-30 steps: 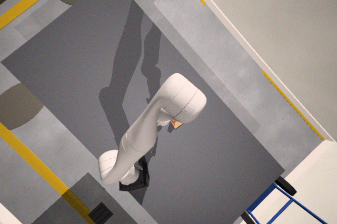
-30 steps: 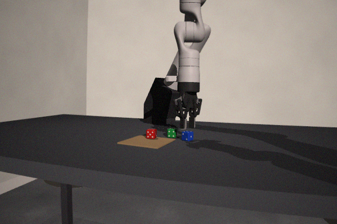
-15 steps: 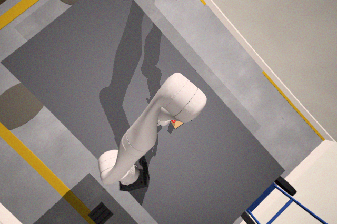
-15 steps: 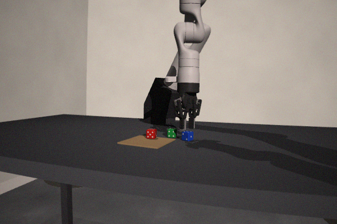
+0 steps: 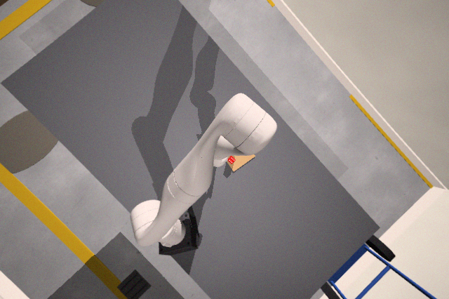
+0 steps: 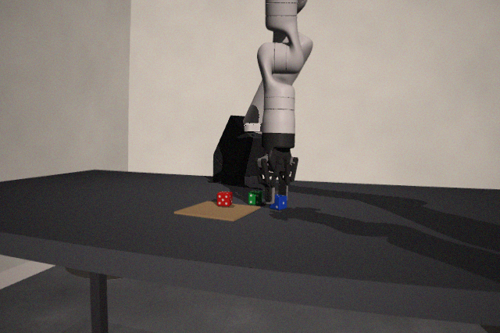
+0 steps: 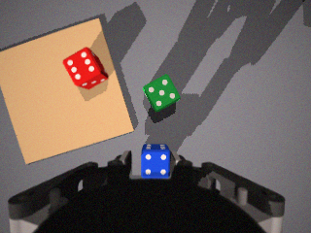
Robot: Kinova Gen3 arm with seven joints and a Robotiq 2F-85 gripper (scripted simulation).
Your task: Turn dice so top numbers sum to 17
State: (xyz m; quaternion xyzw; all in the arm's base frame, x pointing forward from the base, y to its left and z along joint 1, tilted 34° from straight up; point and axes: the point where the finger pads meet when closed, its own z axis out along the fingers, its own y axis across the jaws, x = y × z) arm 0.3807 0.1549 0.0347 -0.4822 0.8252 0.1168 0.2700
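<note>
Right now the blue die is 2 cm below my hand. Also, from my hand: red die (12 cm to the right, 2 cm ahead, 1 cm below); green die (6 cm to the right, 4 cm behind, 2 cm below); tan mat (11 cm to the right, 7 cm ahead, 3 cm below).
</note>
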